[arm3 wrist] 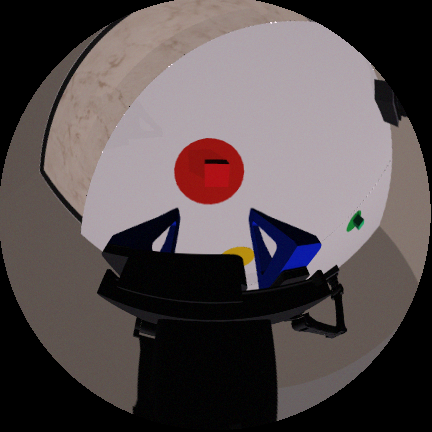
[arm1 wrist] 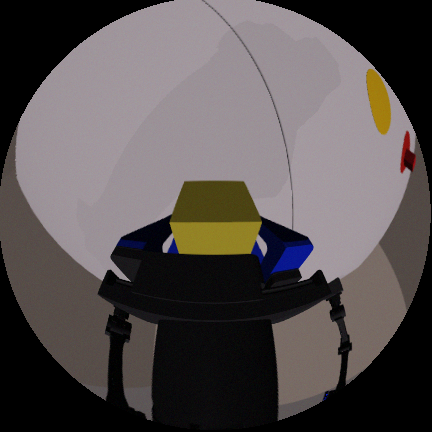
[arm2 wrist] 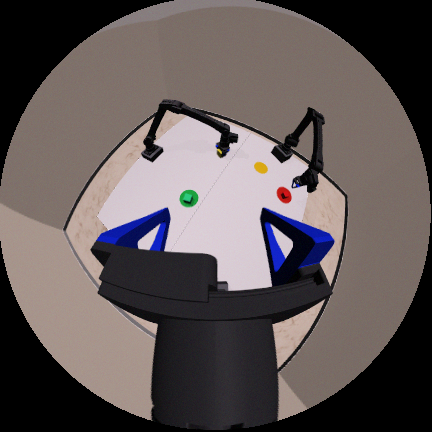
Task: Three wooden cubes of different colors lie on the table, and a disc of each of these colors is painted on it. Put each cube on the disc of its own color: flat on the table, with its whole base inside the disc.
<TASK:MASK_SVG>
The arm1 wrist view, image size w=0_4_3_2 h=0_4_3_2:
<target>yellow cube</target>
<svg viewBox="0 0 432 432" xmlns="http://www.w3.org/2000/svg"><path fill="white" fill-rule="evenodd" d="M184 181L169 220L178 253L251 253L262 221L244 181Z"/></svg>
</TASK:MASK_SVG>
